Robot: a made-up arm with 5 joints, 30 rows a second.
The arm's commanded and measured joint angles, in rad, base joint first. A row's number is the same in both.
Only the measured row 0 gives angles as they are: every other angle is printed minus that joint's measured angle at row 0.
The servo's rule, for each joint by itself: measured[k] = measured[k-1] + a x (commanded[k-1-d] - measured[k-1]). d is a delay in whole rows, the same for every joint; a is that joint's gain. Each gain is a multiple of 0.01, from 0.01 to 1. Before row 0 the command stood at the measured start. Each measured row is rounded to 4 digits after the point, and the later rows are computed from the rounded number. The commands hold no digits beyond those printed.
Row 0, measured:
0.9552 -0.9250 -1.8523 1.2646 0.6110
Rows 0 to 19, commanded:
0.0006 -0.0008 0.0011 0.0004 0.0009
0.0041 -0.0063 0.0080 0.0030 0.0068
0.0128 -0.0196 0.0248 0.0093 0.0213
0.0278 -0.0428 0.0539 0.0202 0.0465
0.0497 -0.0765 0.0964 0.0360 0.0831
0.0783 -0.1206 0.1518 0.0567 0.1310
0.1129 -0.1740 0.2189 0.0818 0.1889
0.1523 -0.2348 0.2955 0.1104 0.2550
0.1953 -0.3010 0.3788 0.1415 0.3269
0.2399 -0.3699 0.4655 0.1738 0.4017
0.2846 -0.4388 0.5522 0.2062 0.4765
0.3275 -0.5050 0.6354 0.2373 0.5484
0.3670 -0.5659 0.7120 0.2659 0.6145
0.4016 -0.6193 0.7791 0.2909 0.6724
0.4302 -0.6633 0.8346 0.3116 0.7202
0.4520 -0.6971 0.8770 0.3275 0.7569
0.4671 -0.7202 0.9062 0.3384 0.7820
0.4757 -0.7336 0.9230 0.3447 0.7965
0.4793 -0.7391 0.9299 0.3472 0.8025
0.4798 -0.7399 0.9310 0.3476 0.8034
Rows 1 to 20, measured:
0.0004 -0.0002 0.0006 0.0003 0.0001
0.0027 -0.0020 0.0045 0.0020 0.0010
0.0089 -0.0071 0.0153 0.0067 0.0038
0.0204 -0.0175 0.0358 0.0153 0.0098
0.0383 -0.0346 0.0679 0.0285 0.0201
0.0627 -0.0595 0.1124 0.0465 0.0356
0.0933 -0.0927 0.1688 0.0691 0.0571
0.1293 -0.1339 0.2360 0.0955 0.0848
0.1696 -0.1824 0.3117 0.1249 0.1187
0.2125 -0.2368 0.3932 0.1562 0.1583
0.2565 -0.2954 0.4775 0.1882 0.2028
0.2998 -0.3562 0.5612 0.2196 0.2512
0.3408 -0.4170 0.6411 0.2492 0.3021
0.3779 -0.4757 0.7142 0.2759 0.3539
0.4098 -0.5301 0.7780 0.2987 0.4052
0.4355 -0.5785 0.8305 0.3171 0.4544
0.4548 -0.6196 0.8706 0.3307 0.5003
0.4675 -0.6527 0.8984 0.3397 0.5418
0.4747 -0.6778 0.9151 0.3445 0.5783
0.4778 -0.6958 0.9235 0.3465 0.6098
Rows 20 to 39, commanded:
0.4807 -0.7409 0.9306 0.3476 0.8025
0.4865 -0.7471 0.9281 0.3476 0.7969
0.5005 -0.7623 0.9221 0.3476 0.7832
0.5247 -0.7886 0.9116 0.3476 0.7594
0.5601 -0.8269 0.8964 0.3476 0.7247
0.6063 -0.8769 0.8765 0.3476 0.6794
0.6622 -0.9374 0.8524 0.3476 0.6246
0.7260 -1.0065 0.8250 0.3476 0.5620
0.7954 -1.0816 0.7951 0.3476 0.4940
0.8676 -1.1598 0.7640 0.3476 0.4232
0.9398 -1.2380 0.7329 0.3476 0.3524
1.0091 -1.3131 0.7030 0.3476 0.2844
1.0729 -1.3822 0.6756 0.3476 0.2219
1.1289 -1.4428 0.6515 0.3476 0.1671
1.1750 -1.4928 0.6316 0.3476 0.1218
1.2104 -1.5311 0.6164 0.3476 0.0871
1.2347 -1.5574 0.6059 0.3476 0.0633
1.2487 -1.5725 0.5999 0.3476 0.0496
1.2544 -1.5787 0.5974 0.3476 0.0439
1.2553 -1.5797 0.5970 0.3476 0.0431
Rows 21 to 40, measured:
0.4796 -0.7089 0.9273 0.3472 0.6368
0.4838 -0.7200 0.9277 0.3475 0.6592
0.4940 -0.7323 0.9247 0.3476 0.6766
0.5127 -0.7486 0.9178 0.3476 0.6882
0.5416 -0.7713 0.9065 0.3476 0.6933
0.5811 -0.8019 0.8906 0.3476 0.6914
0.6306 -0.8412 0.8704 0.3476 0.6820
0.6888 -0.8891 0.8463 0.3476 0.6652
0.7538 -0.9449 0.8192 0.3476 0.6412
0.8232 -1.0072 0.7899 0.3476 0.6107
0.8943 -1.0741 0.7597 0.3476 0.5745
0.9643 -1.1434 0.7296 0.3476 0.5339
1.0305 -1.2127 0.7010 0.3476 0.4902
1.0905 -1.2794 0.6748 0.3476 0.4450
1.1420 -1.3413 0.6519 0.3476 0.3998
1.1837 -1.3963 0.6331 0.3476 0.3560
1.2148 -1.4430 0.6187 0.3476 0.3150
1.2355 -1.4806 0.6087 0.3476 0.2778
1.2470 -1.5090 0.6027 0.3476 0.2451
1.2521 -1.5295 0.5997 0.3476 0.2168

